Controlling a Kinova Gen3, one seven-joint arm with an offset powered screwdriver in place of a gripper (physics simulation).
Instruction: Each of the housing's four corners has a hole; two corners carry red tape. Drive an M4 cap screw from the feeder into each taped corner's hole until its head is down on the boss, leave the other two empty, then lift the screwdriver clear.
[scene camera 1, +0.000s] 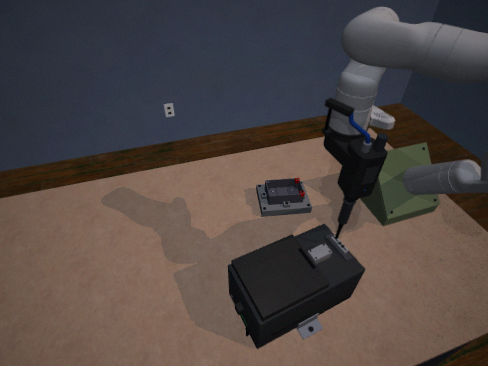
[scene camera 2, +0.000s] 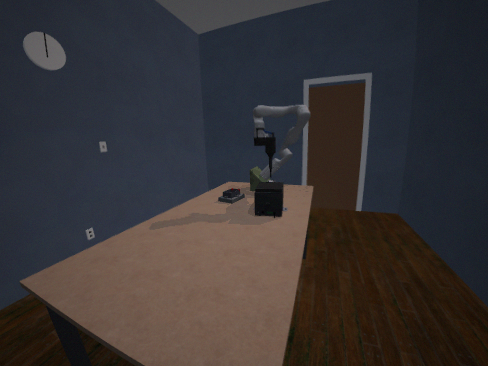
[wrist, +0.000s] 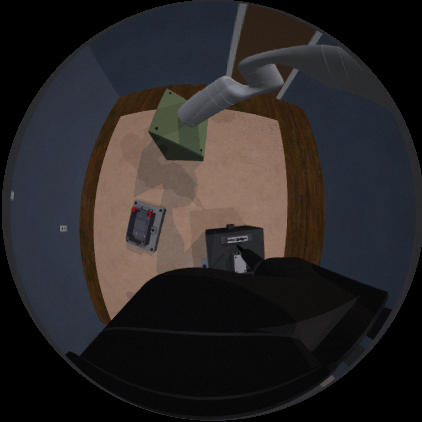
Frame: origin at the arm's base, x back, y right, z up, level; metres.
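Seen in the pictures: hand, tool point: (scene camera 1: 336, 238) (scene camera 2: 270, 177) (wrist: 237, 245); arm's base, link origin: (scene camera 1: 414, 180) (scene camera 2: 263, 176) (wrist: 187, 116).
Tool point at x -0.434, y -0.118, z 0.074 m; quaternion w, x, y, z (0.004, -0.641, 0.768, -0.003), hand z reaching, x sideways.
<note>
Pixels of each thing's top centre, then the offset from my tool point to it. "spot": a spot on its surface instead.
- grey housing, top centre: (scene camera 1: 284, 186) (wrist: 136, 226) (scene camera 2: 231, 190) dy +0.306, dx +0.049, dz -0.114 m
- grey base plate, top centre: (scene camera 1: 283, 195) (wrist: 142, 225) (scene camera 2: 231, 195) dy +0.306, dx +0.049, dz -0.154 m
- black feeder, top centre: (scene camera 1: 298, 261) (wrist: 240, 285) (scene camera 2: 270, 182) dy -0.011, dx -0.114, dz -0.011 m
- light rail, surface spot: (wrist: 237, 239) (scene camera 1: 339, 243) spot: dy -0.006, dx +0.010, dz -0.018 m
- screwdriver tip, surface spot: (wrist: 239, 247) (scene camera 1: 338, 231) (scene camera 2: 270, 174) spot: dy +0.001, dx +0.001, dz +0.024 m
- small light plate, surface spot: (scene camera 1: 320, 252) (wrist: 241, 263) spot: dy -0.012, dx -0.052, dz -0.012 m
- metal bracket, top centre: (scene camera 1: 311, 328) dy -0.107, dx -0.110, dz -0.179 m
The grey housing (scene camera 1: 284, 198) (scene camera 2: 231, 193) (wrist: 141, 223) sits on a grey base plate (scene camera 1: 270, 211). Red tape marks two of its corners, one (scene camera 1: 297, 180) (wrist: 133, 209) at the back and one (scene camera 1: 302, 194) (wrist: 150, 214) nearer the feeder. Whether screws stand in the holes is too small to tell. The black feeder (scene camera 1: 280, 277) (scene camera 2: 269, 201) (wrist: 214, 243) has a light rail (scene camera 1: 341, 248) (wrist: 237, 239) with small dark screws. My screwdriver tip (scene camera 1: 337, 237) (scene camera 2: 271, 176) (wrist: 239, 247) points down close over the rail's far end in scene camera 1, apart from the housing. I cannot tell whether it holds a screw.
A green slanted block (scene camera 1: 407, 200) (scene camera 2: 256, 179) (wrist: 185, 145) stands at the arm's base. A small light plate (scene camera 1: 320, 252) (wrist: 240, 263) lies on the feeder top beside the rail. A metal bracket (scene camera 1: 310, 327) sticks out from the feeder's lower side.
</note>
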